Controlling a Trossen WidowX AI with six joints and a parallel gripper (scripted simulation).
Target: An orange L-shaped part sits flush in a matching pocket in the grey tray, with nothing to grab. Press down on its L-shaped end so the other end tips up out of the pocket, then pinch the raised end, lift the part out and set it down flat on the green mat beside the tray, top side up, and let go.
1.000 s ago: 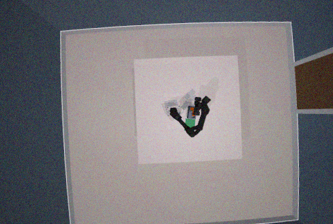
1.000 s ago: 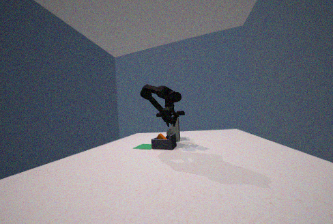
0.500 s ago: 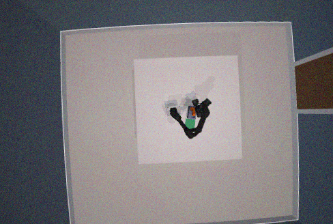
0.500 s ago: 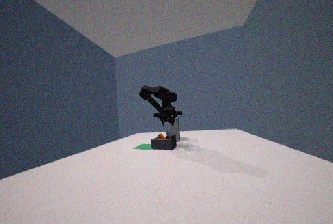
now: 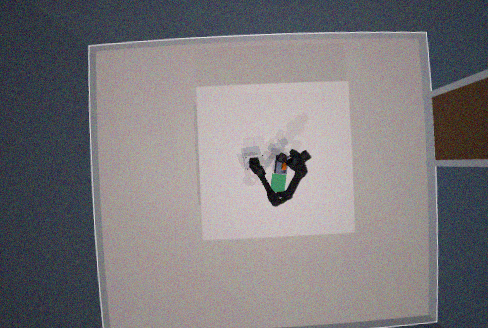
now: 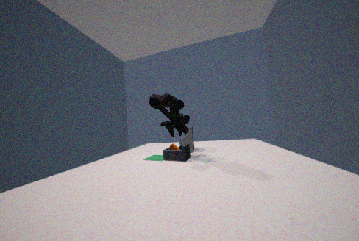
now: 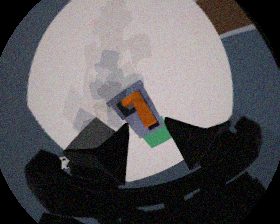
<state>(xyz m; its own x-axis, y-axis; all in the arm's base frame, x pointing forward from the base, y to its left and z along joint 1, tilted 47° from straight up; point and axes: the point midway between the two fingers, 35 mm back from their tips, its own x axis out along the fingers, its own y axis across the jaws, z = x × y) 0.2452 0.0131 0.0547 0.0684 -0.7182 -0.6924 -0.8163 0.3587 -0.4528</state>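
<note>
My gripper tip is now 100 mm above the orange L-shaped part, 10 mm to the right of it and 10 mm past it. The rest, counted from my gripper tip: green mat: 170 mm to the right, 160 mm below, 40 mm behind.
</note>
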